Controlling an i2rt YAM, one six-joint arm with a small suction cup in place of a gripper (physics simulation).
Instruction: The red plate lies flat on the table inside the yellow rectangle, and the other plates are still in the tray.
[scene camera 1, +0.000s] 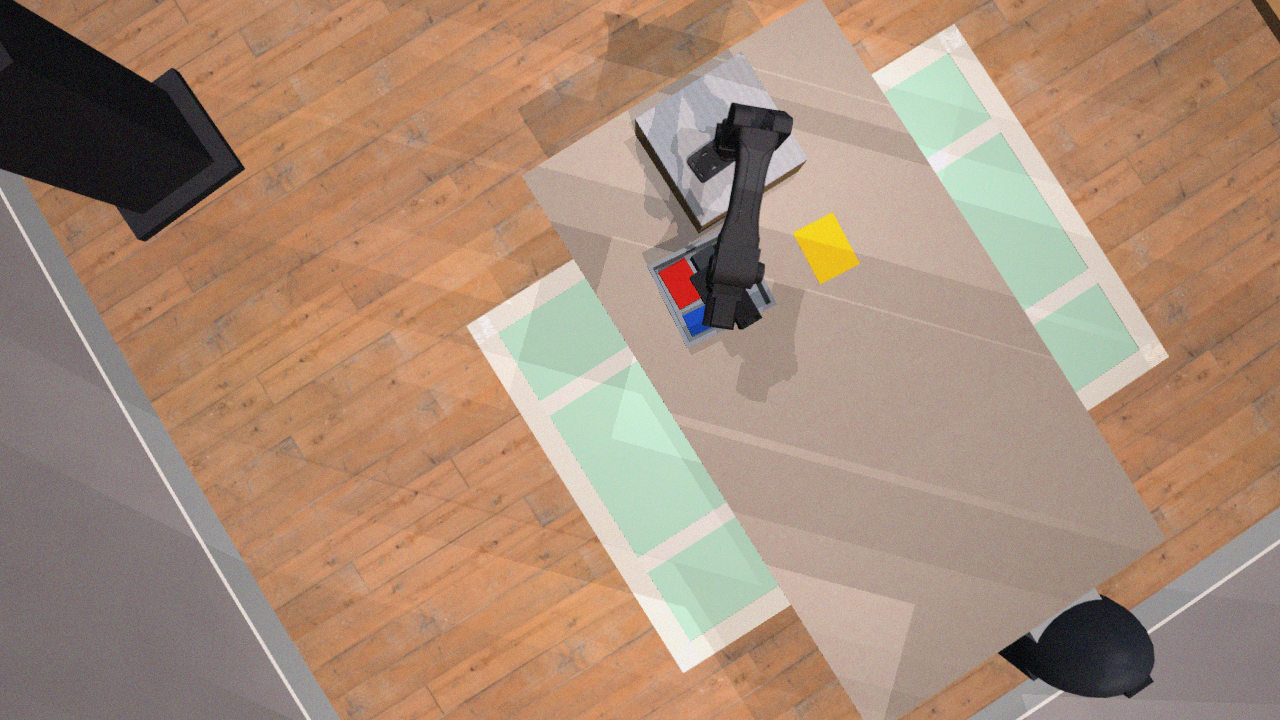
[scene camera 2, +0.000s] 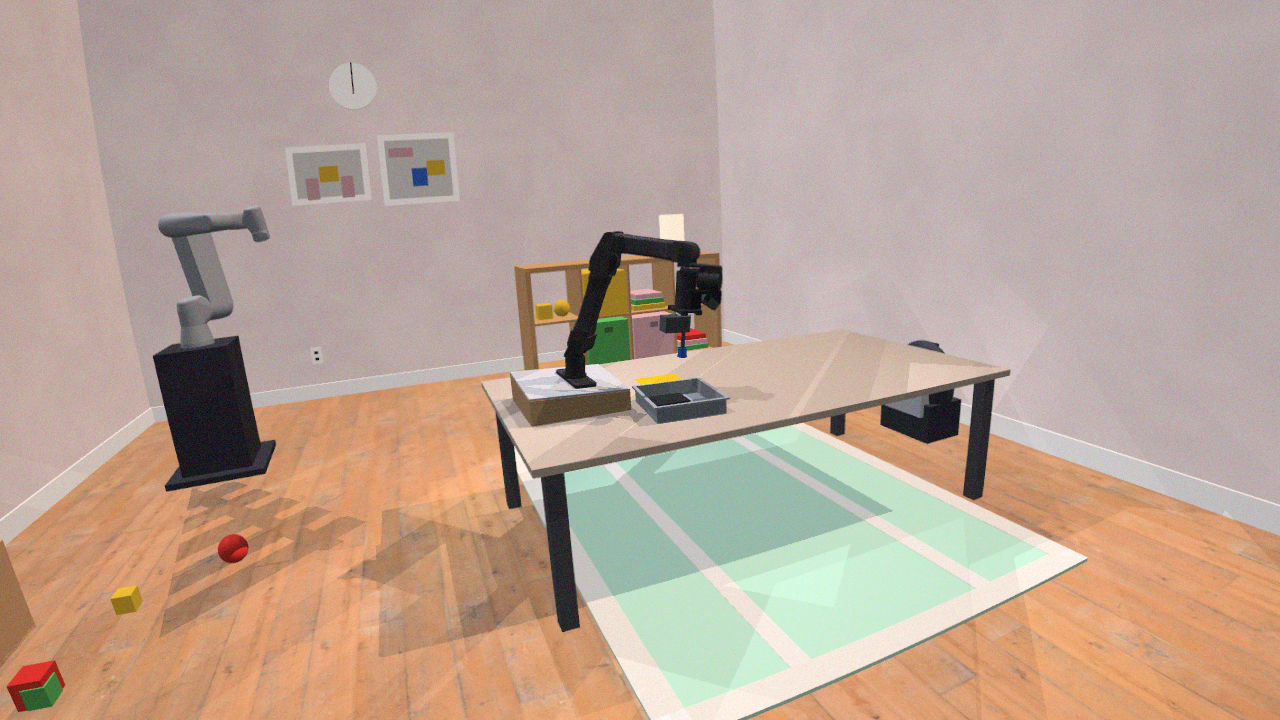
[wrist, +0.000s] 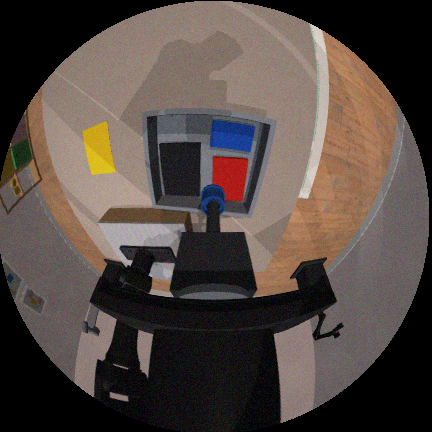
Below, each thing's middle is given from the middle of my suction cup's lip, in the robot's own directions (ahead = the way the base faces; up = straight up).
The grey tray (scene camera 2: 705, 400) lies 3 cm to the left of my suction cup and 15 cm below it. The rest, counted from my suction cup: red plate (scene camera 1: 676, 277) (5 cm behind, 2 cm to the right, 16 cm below); black plate (wrist: 180, 161) (2 cm behind, 9 cm to the left, 16 cm below); blue plate (wrist: 225, 134) (5 cm ahead, 3 cm to the right, 16 cm below).
